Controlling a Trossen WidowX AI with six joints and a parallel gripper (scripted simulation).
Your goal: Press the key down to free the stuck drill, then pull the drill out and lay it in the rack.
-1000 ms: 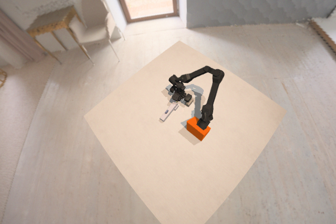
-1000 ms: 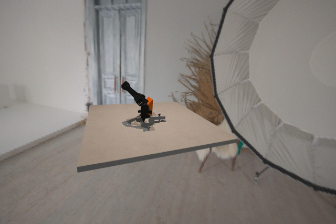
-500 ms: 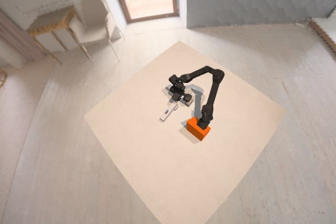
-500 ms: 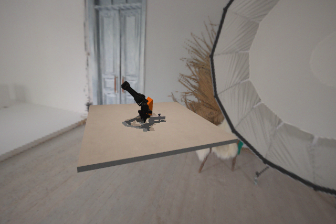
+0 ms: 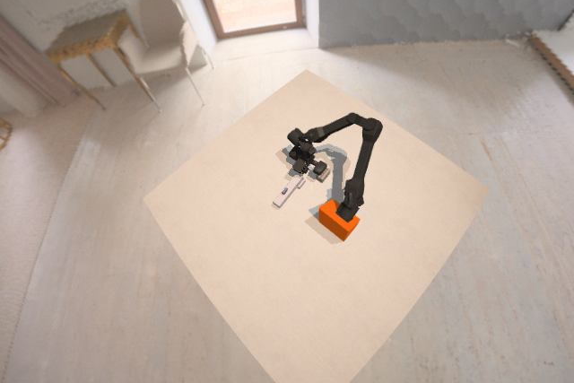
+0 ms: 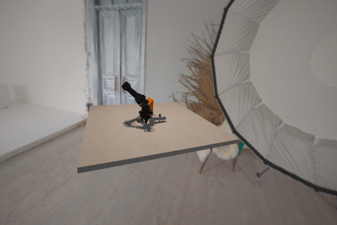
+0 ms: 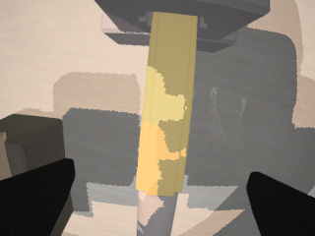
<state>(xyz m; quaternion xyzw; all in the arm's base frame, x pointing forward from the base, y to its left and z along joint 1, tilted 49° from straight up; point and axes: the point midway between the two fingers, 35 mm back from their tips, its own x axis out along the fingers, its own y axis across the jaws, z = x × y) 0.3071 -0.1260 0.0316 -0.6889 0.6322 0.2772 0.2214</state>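
Now: the drill 1 cm behind my gripper tip, 5 cm to the left of it and 3 cm above it. From my gripper tip the other things lie so: dark boxy part: 8 cm behind, 2 cm to the right; then key: 2 cm behind, 18 cm to the left, 3 cm above; then grey holder: 2 cm behind, 15 cm to the left, 1 cm above.
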